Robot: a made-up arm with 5 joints.
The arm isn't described. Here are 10 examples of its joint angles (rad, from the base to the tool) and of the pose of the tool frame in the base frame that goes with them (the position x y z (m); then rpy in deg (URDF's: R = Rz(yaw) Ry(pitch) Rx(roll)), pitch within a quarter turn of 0, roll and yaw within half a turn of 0).
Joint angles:
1: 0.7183 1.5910 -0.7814 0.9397 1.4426
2: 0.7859 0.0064 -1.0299 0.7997 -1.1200
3: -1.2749 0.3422 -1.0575 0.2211 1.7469
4: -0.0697 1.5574 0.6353 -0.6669 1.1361
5: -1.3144 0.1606 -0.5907 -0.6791 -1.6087
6: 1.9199 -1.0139 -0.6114 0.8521 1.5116
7: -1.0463 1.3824 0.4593 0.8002 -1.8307
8: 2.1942 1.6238 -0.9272 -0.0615 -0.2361
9: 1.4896 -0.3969 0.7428 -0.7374 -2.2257
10: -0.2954 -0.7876 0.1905 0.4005 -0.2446
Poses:
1: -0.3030 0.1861 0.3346 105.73 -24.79 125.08
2: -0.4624 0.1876 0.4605 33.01 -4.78 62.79
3: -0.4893 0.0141 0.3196 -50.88 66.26 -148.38
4: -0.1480 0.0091 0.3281 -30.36 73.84 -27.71
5: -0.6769 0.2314 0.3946 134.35 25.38 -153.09
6: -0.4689 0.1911 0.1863 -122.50 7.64 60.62
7: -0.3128 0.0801 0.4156 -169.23 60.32 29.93
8: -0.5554 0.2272 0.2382 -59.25 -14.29 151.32
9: -0.6837 0.0324 0.3356 17.11 23.93 136.95
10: -0.3709 0.0974 0.4051 -65.33 36.60 -85.97
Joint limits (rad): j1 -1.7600..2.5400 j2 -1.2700..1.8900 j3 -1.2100..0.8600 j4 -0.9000..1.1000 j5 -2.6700..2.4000
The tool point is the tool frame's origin. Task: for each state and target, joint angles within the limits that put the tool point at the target. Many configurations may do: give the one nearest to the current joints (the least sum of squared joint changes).
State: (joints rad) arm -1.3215 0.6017 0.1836 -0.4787 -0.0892
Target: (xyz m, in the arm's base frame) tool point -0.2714 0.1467 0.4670
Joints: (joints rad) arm -1.3573 0.9350 0.5932 -0.2112 0.3033
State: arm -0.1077 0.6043 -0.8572 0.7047 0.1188
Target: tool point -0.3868 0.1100 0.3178
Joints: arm -0.4480 0.4473 -0.2783 0.0245 0.2757
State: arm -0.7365 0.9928 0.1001 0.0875 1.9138
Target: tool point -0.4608 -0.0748 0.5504
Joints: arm -0.8787 0.3614 0.0538 -0.3400 2.2456
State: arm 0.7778 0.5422 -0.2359 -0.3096 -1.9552
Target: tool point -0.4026 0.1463 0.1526
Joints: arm 1.0738 1.0791 0.2173 0.3999 -1.9417
